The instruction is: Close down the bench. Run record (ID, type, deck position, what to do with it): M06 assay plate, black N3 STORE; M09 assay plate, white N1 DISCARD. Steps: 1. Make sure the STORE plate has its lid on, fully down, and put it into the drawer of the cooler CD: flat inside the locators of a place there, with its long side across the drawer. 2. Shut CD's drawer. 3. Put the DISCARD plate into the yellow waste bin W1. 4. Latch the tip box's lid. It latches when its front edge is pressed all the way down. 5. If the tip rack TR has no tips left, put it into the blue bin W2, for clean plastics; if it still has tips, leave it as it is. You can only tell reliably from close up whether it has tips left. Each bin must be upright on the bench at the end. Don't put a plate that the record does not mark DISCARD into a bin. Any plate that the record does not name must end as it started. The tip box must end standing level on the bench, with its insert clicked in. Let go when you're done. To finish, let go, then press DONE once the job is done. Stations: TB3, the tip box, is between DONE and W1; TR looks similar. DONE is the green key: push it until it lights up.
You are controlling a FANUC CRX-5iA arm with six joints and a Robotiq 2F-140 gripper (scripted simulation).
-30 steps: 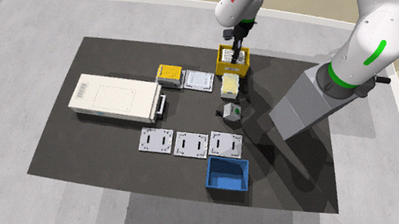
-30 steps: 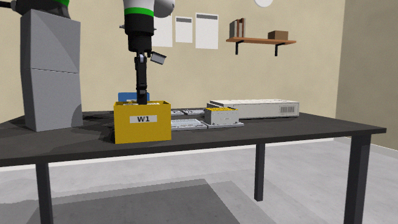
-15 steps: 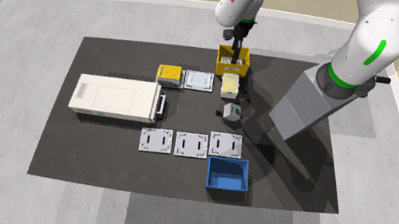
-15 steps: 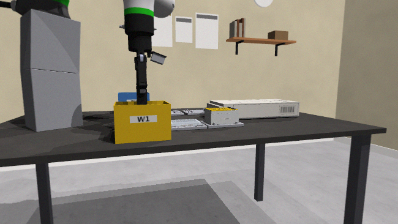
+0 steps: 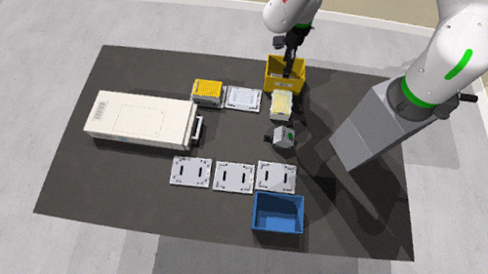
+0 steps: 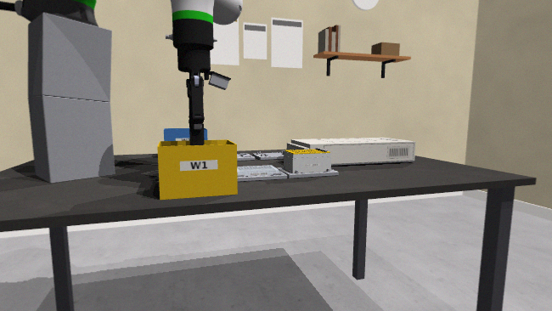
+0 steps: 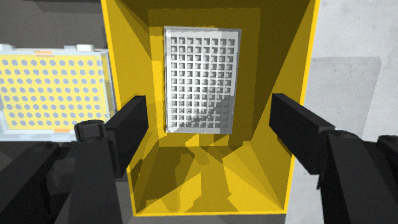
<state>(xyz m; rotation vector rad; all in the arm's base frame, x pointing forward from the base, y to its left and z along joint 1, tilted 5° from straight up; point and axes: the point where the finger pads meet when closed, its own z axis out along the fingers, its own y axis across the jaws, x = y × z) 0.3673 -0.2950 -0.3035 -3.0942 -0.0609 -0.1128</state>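
Now: hand 320 mm to the right of the done key box, 70 mm above it and 40 mm past it. From my hand the other things lie so: white assay plate: 110 mm below; lidded pale plate: 170 mm ahead, 140 mm to the left, 110 mm below; yellow tip rack TR: 340 mm ahead, 140 mm to the left, 70 mm below.
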